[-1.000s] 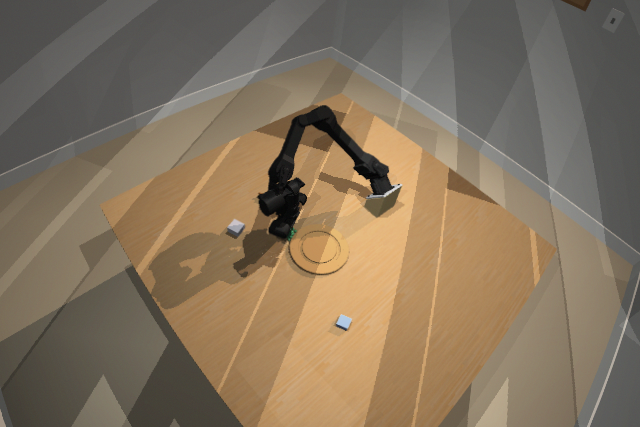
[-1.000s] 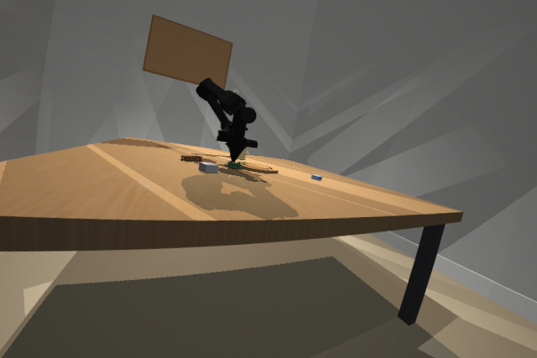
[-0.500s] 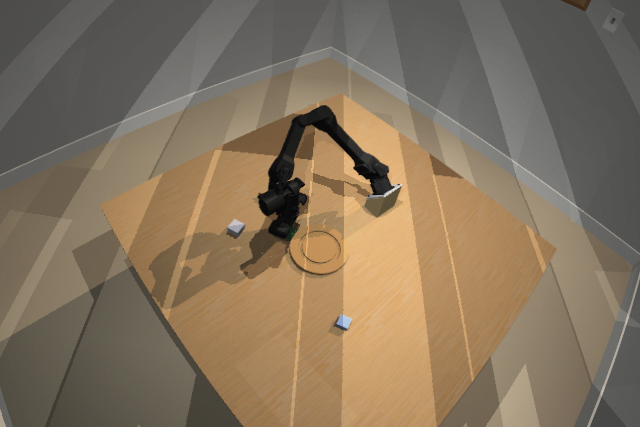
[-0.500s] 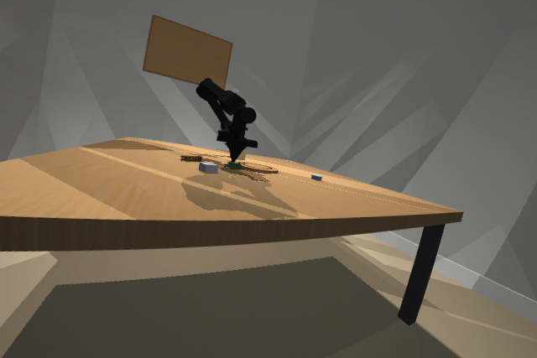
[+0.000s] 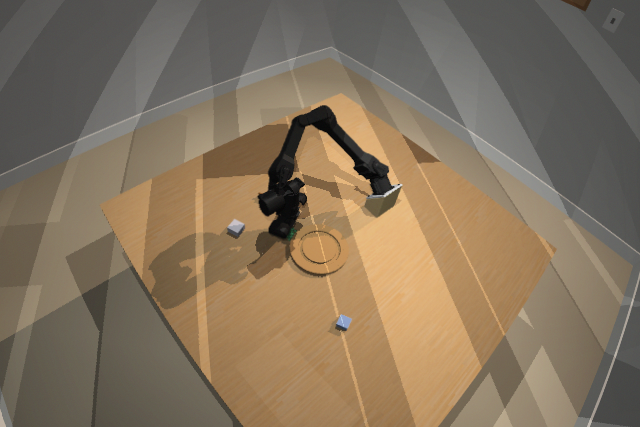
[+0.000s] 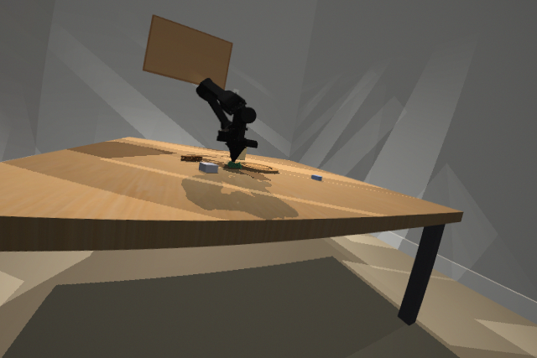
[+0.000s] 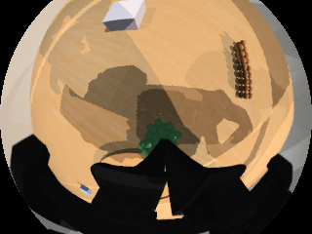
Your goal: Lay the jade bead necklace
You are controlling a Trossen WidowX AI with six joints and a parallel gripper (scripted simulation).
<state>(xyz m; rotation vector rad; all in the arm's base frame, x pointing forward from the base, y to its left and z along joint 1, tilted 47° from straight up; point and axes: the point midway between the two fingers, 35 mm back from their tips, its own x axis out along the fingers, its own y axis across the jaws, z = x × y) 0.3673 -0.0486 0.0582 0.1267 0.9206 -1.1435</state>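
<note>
Right now the round wooden bead board is 60 mm behind my gripper tip, 120 mm to the left of it and 10 mm below it. From my gripper tip the other things lie so: blue block: 40 mm ahead, 380 mm to the left, 10 mm below; pale grey block: 150 mm ahead, 100 mm to the right, 10 mm below.
</note>
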